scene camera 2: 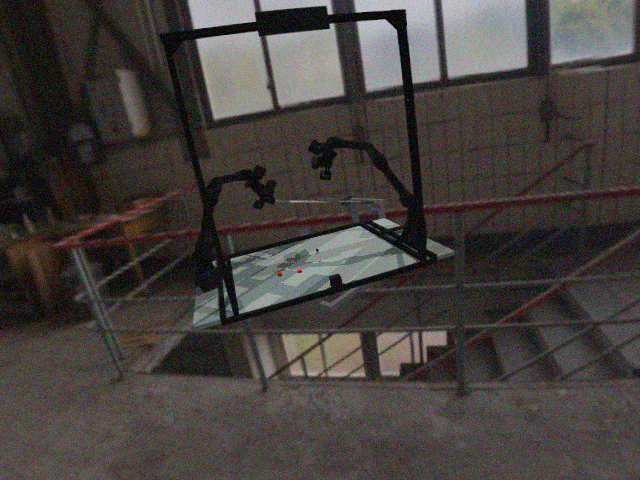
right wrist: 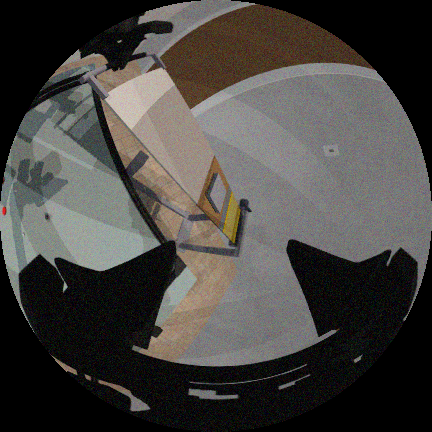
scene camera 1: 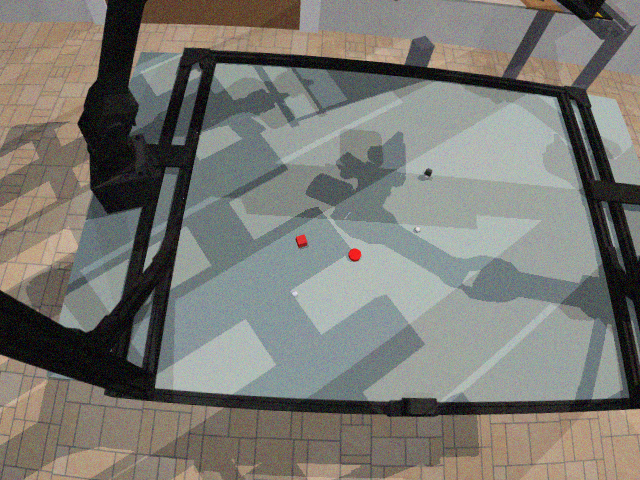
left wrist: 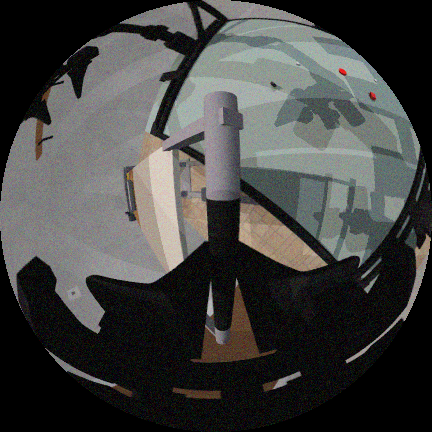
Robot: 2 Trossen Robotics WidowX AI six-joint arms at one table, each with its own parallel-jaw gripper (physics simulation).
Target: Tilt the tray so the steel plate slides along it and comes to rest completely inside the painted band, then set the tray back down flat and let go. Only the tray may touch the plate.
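The long cream tray (scene camera 2: pixel 305 200) (left wrist: pixel 162 210) (right wrist: pixel 155 115) is held by its end handle; its handle end is raised relative to the far end. My left gripper (scene camera 2: pixel 267 199) (left wrist: pixel 220 245) is shut on the tray handle's dark grip. The grey steel plate (right wrist: pixel 217 192) lies on the tray's orange-brown band (right wrist: pixel 204 201); its far side is close to a grey strip, and whether it overlaps that strip is hard to tell. A yellow stripe (right wrist: pixel 231 218) lies beyond the strip. My right gripper (scene camera 2: pixel 325 175) (right wrist: pixel 233 246) is open and empty, above the tray's far end and apart from it.
A grey stand (scene camera 1: pixel 532 41) (right wrist: pixel 210 249) is at the tray's far end. The black-framed table carries a red cube (scene camera 1: pixel 301 240), a red disc (scene camera 1: pixel 354 254), a small black block (scene camera 1: pixel 428 172) and small white balls (scene camera 1: pixel 417 228). A tall black frame (scene camera 2: pixel 410 118) rises around the arms.
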